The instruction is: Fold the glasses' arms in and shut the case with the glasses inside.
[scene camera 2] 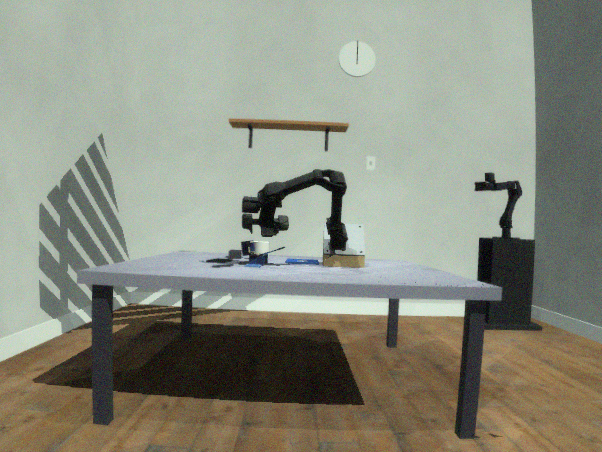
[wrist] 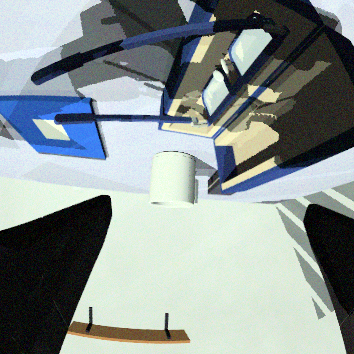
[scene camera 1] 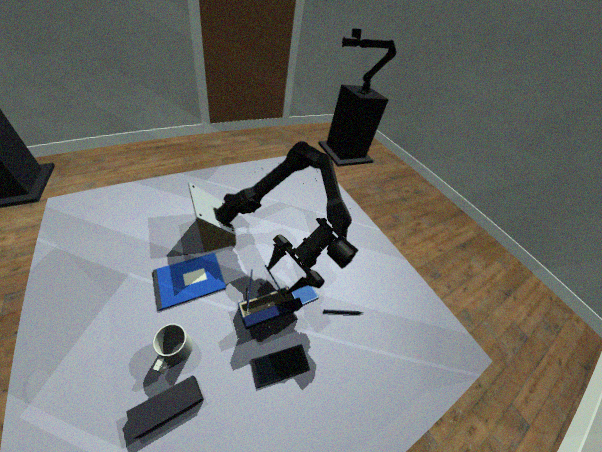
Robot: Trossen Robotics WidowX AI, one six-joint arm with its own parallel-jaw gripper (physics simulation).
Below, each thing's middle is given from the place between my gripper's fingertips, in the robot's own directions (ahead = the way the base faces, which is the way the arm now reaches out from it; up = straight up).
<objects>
Right now the blue glasses case (scene camera 1: 256, 304) is 30 mm ahead of my hand, 30 mm to the right of it and 80 mm below it. Also, from my hand: dark tablet (scene camera 1: 276, 366) 190 mm ahead, 50 mm to the right, 130 mm below; then glasses (wrist: 257, 38) 30 mm behind, 40 mm to the right, 90 mm below; then blue book (wrist: 34, 114) 160 mm behind, 250 mm to the right, 130 mm below.
</objects>
